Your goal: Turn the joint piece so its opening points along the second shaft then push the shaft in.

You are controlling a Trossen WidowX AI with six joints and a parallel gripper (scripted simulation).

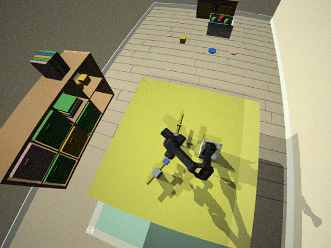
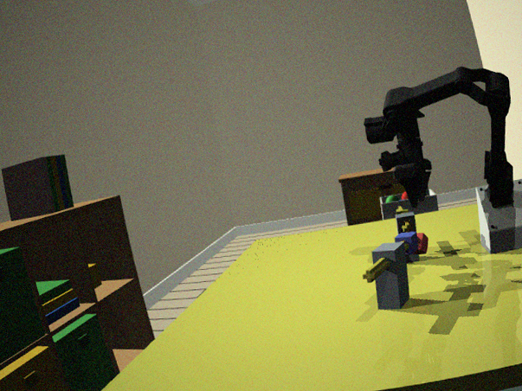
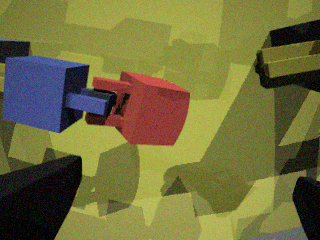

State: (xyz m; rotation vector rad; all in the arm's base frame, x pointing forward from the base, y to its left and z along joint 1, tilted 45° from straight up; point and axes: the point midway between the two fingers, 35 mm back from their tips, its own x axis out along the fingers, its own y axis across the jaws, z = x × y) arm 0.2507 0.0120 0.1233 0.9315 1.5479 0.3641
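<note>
The red joint piece is 20 mm ahead of my gripper tip, 30 mm to the left of it and 90 mm below it.
</note>
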